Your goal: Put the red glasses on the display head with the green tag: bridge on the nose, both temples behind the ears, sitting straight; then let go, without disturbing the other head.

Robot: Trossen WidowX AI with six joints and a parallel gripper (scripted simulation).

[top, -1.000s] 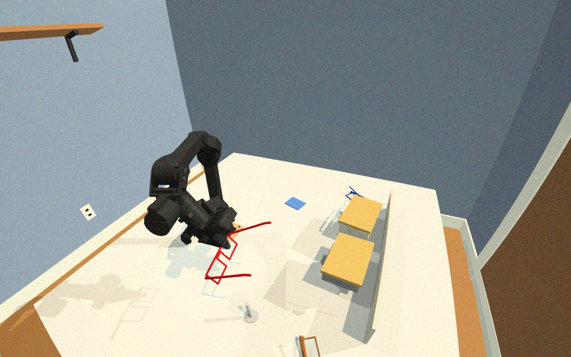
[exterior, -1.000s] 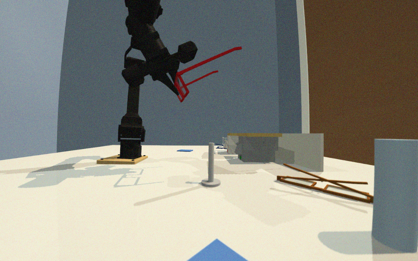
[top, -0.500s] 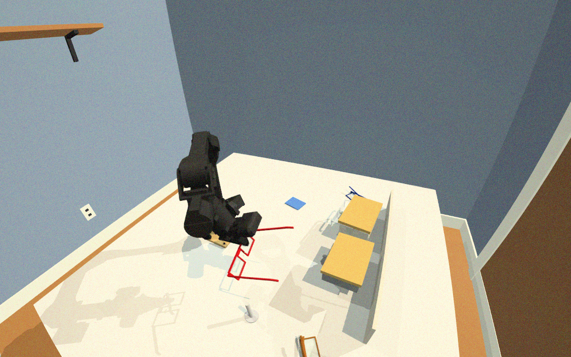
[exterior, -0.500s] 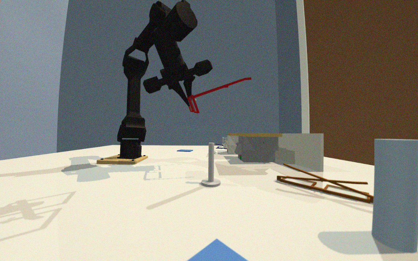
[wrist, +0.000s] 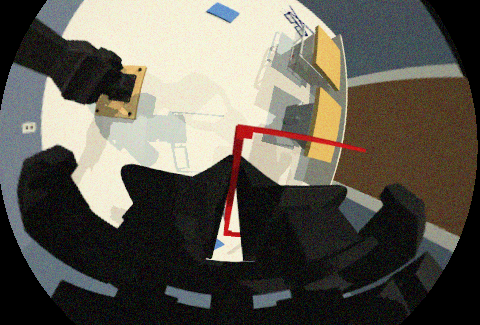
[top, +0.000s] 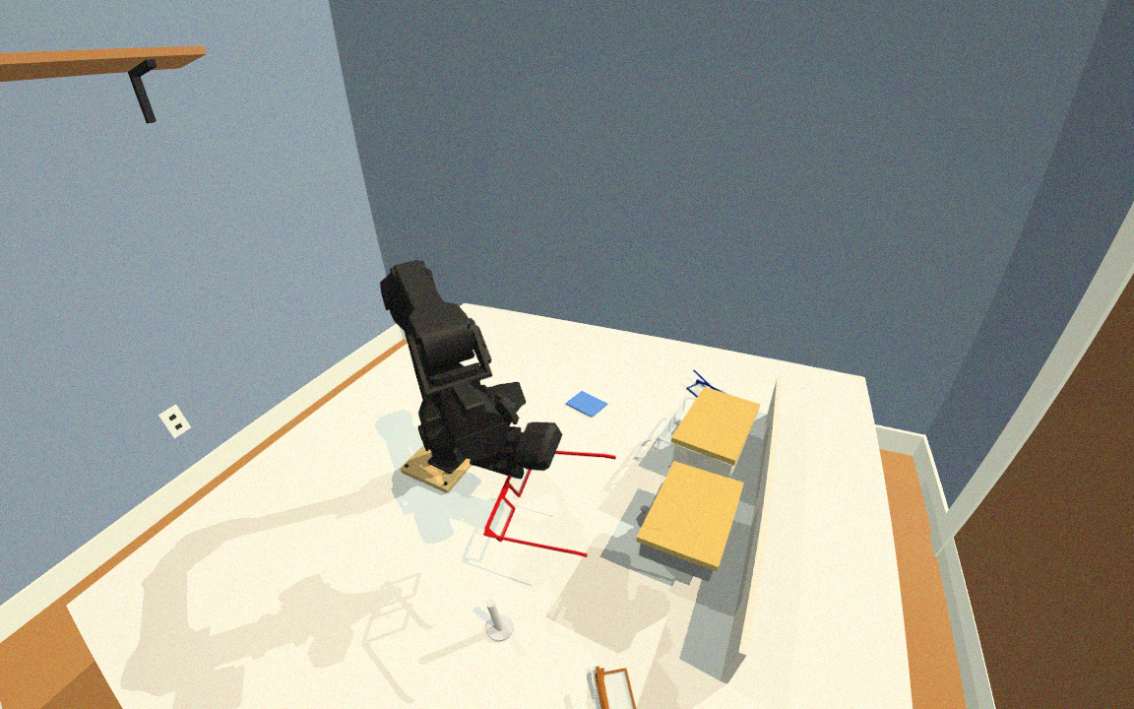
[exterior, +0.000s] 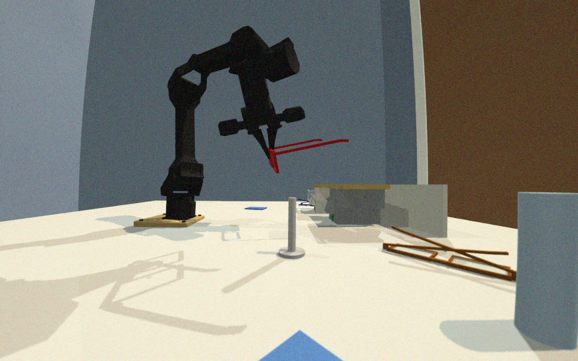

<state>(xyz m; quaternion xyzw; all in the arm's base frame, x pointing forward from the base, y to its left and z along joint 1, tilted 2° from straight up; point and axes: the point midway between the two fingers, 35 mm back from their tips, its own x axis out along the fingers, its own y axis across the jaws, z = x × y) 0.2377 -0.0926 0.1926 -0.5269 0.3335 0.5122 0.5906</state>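
Right now my gripper tip is 22 cm short of the display head, 9 cm to the right of it and 11 cm above it. Also, from my gripper tip: pale blue cylinder 20 cm ahead, 33 cm to the right, 12 cm below; then thin grey wall 34 cm ahead, 20 cm to the left, 11 cm below; then white stand post 4 cm ahead, 16 cm to the right, 14 cm below.
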